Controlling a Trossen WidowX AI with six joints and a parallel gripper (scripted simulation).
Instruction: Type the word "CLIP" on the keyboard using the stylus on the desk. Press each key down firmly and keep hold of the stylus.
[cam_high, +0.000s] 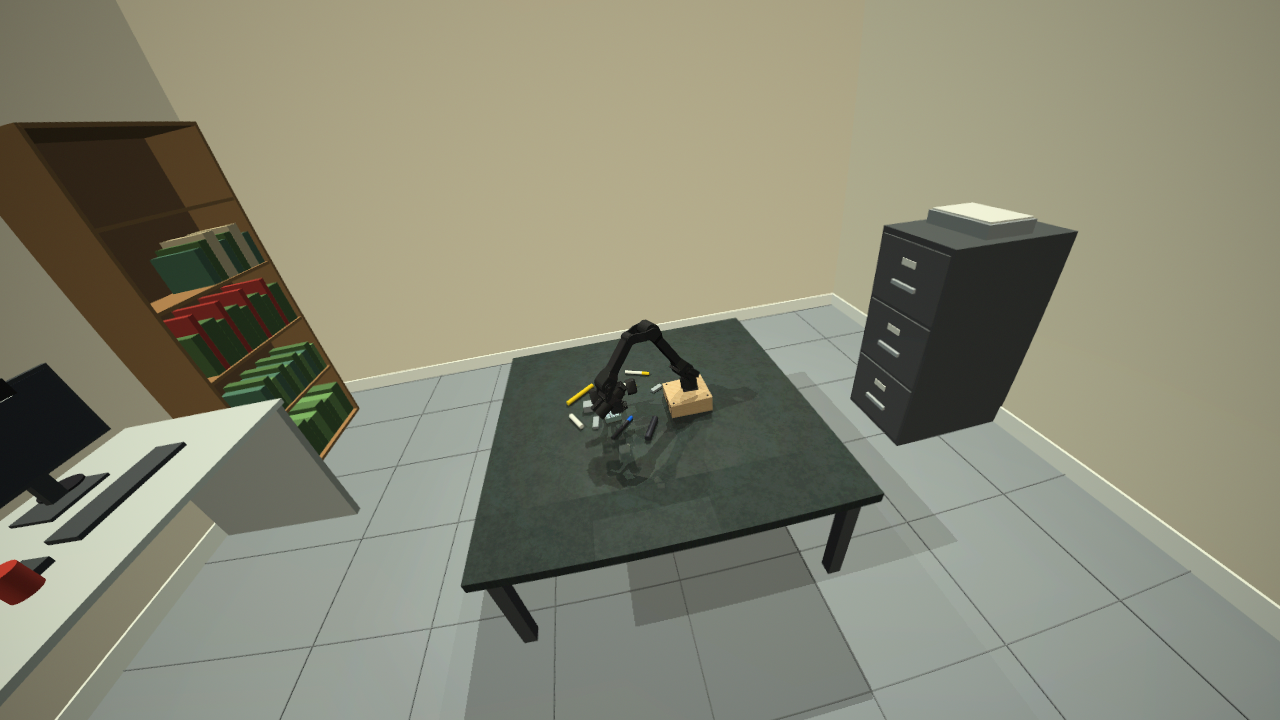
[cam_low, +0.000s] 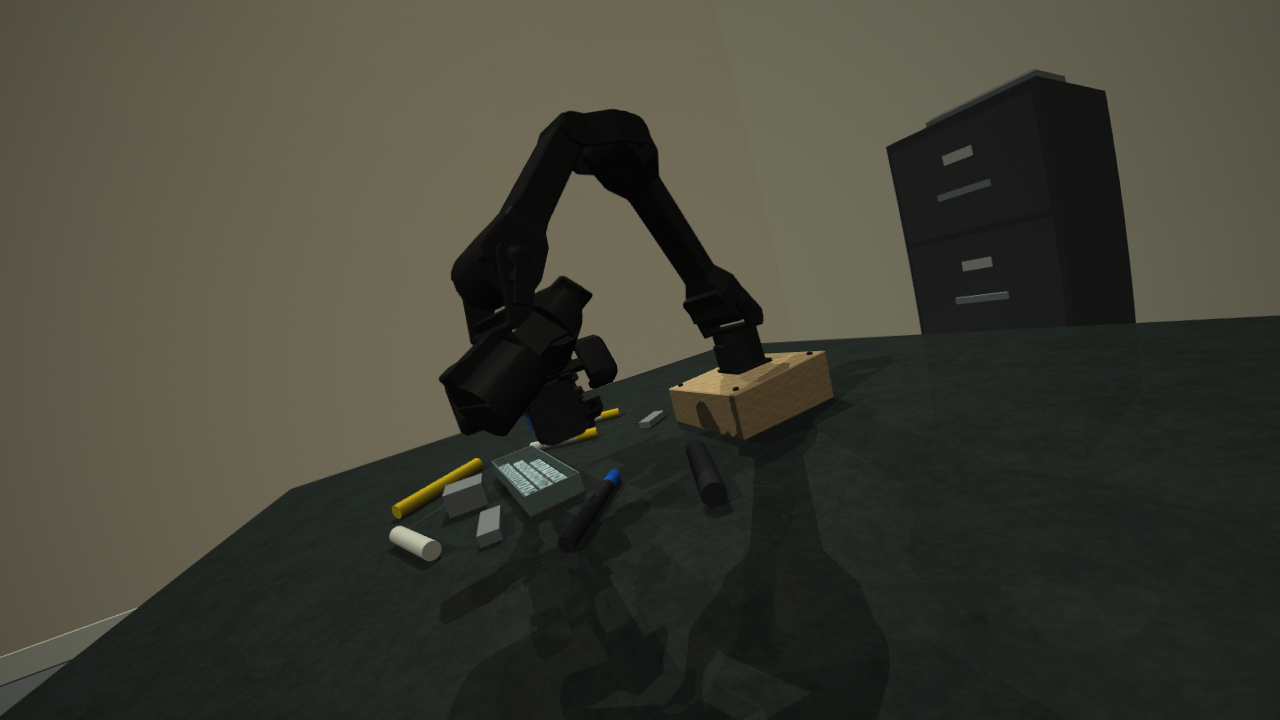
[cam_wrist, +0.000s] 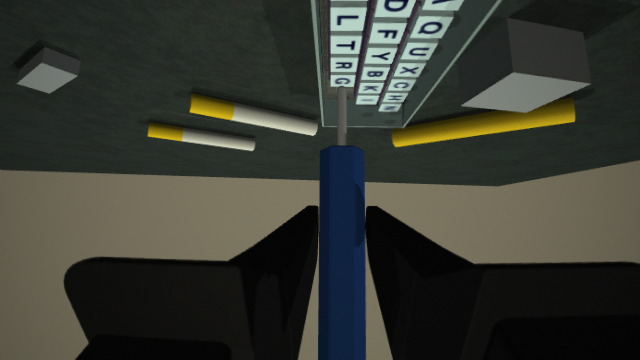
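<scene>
Now: gripper tip 11 cm short of the grey block, 2 cm to the left of it and 9 cm above it. The rest, counted from my gripper tip: yellow marker: 16 cm ahead, 12 cm to the right, 9 cm below; white cylinder: 16 cm ahead, 7 cm to the left, 9 cm below; blue stylus: 1 cm below.
</scene>
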